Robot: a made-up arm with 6 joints.
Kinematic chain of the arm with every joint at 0, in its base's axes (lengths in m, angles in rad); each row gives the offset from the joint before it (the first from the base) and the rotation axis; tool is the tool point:
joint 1: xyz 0 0 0.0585 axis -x
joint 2: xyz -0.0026 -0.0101 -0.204 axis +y
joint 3: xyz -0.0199 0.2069 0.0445 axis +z
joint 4: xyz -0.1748 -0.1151 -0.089 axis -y
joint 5: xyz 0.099 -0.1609 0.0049 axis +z
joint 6: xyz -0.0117 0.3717 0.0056 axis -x
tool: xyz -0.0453 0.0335 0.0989
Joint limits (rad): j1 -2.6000..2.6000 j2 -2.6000..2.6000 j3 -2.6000..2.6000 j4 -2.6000..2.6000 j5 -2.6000..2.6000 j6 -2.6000..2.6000
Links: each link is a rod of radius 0.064 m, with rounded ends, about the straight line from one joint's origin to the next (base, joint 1, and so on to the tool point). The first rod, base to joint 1, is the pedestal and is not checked.
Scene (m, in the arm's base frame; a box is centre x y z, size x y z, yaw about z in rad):
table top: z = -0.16
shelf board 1: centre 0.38 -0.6 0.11 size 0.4 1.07 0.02 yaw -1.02
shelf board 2: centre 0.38 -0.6 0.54 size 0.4 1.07 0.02 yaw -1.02
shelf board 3: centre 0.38 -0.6 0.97 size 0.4 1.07 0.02 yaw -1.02
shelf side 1: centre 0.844 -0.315 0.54 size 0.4 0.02 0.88 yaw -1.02
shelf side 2: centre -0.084 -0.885 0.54 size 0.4 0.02 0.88 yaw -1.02
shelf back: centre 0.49 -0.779 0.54 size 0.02 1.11 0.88 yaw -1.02
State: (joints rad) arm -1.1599 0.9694 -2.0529 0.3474 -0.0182 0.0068
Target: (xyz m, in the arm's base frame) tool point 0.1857 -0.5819 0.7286
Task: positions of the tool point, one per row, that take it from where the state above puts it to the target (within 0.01 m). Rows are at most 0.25 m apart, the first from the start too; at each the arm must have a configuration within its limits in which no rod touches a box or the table.
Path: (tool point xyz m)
1: 0.1676 0.4083 0.3383
2: 0.1843 0.3665 0.4977
3: 0.2025 0.2586 0.6494
4: 0.2165 0.0889 0.7662
5: 0.2211 -0.1257 0.8251
6: 0.2115 -0.3592 0.8126
7: 0.1857 -0.5819 0.7286

